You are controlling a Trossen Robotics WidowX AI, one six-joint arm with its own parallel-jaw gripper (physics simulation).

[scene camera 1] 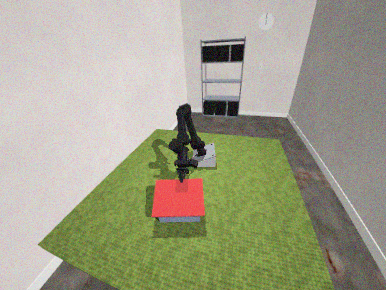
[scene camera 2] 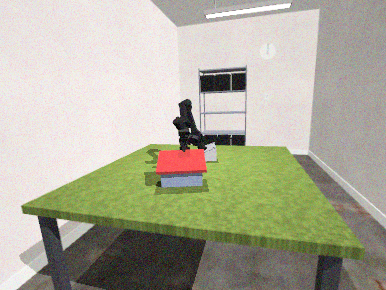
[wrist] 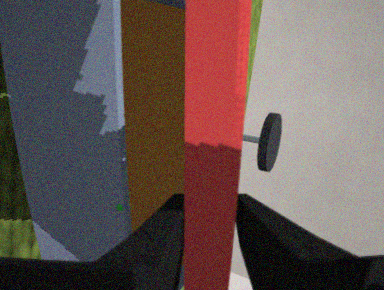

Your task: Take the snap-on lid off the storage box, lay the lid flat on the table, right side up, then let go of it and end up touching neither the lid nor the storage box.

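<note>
The red lid (scene camera 1: pixel 178 199) (scene camera 2: pixel 181 162) (wrist: pixel 215 75) is tilted on the blue-grey storage box (scene camera 1: pixel 179 219) (scene camera 2: pixel 181 180) (wrist: pixel 47 100). Its far side, toward the arm, is raised off the box, and its front side rests low over the box's front. In the wrist view a brown, shaded gap shows between the box's rim and the lid. My gripper (scene camera 1: pixel 181 180) (scene camera 2: pixel 184 150) (wrist: pixel 209 203) is shut on the lid's far edge, with one finger on each side of it. The box stands on the green table (scene camera 1: pixel 250 200) (scene camera 2: pixel 260 200). Most of the box's inside is hidden.
A light grey slanted block (scene camera 1: pixel 210 161) (scene camera 2: pixel 212 152) stands behind the box, beside the arm. A shelf rack (scene camera 1: pixel 202 80) (scene camera 2: pixel 246 105) stands at the far wall. A white wall is to the left. In the wrist view a dark disc (wrist: pixel 270 142) on a stem shows beyond the lid.
</note>
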